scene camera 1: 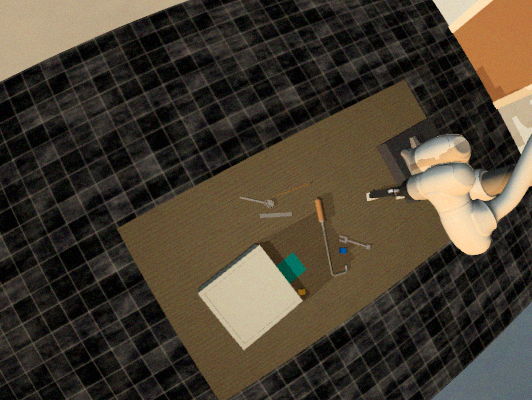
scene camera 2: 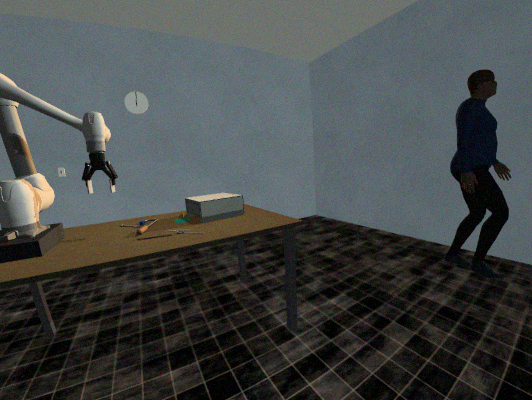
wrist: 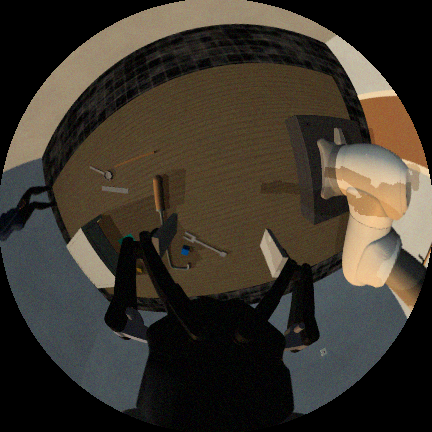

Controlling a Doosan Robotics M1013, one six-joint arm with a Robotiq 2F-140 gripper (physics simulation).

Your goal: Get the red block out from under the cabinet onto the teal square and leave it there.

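Places are measured from the arm's base along level axes (x right, y ahead, z up), in metres.
Pixels of known places: gripper, fingertip midpoint: (scene camera 1: 382,196) (scene camera 2: 101,192) (wrist: 220,230); arm's base, origin of the base link: (scene camera 1: 420,161) (scene camera 2: 23,234) (wrist: 338,168).
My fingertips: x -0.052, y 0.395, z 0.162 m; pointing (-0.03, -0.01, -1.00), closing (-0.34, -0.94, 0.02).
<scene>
Ahead of a thing's pixels: the offset from my fingertips to its top centre. "spot": to the spot under its first point.
The cabinet @(dz -0.110, dx -0.164, dy +0.639 m) (scene camera 1: 250,297) (scene camera 2: 215,206) (wrist: 95,257) is a low white-topped box on the table. The red block does not show in any view; the space beneath the cabinet is hidden or dark. The teal square @(spot: dz -0.246, dx -0.151, dy +0.389 m) (scene camera 1: 296,264) (scene camera 2: 182,220) (wrist: 127,238) lies along the cabinet's side facing the robot, partly in shadow. A hooked rod with an orange handle (scene camera 1: 320,210) (scene camera 2: 144,229) (wrist: 158,192) lies between the square and the robot. My gripper (scene camera 1: 384,196) (scene camera 2: 101,189) (wrist: 220,230) is open and empty, pointing down high above the table, on the robot's side of the rod.
A yellow block @(dz -0.221, dx -0.272, dy +0.418 m) (scene camera 1: 301,292) (wrist: 139,270) sits by the cabinet's corner. A blue block @(dz -0.221, dx -0.186, dy +0.159 m) (scene camera 1: 343,250) (wrist: 186,250) lies beside a wrench @(dz -0.238, dx -0.180, dy +0.083 m) (scene camera 1: 356,243) (wrist: 207,245). A grey bar @(dz -0.245, dx +0.096, dy +0.387 m) (scene camera 1: 275,215), a round-ended tool @(spot: dz -0.244, dx +0.154, dy +0.390 m) (scene camera 1: 270,203) and a thin stick @(dz -0.239, dx +0.173, dy +0.263 m) (scene camera 1: 295,189) lie opposite. A person (scene camera 2: 477,135) stands beyond the table.
</scene>
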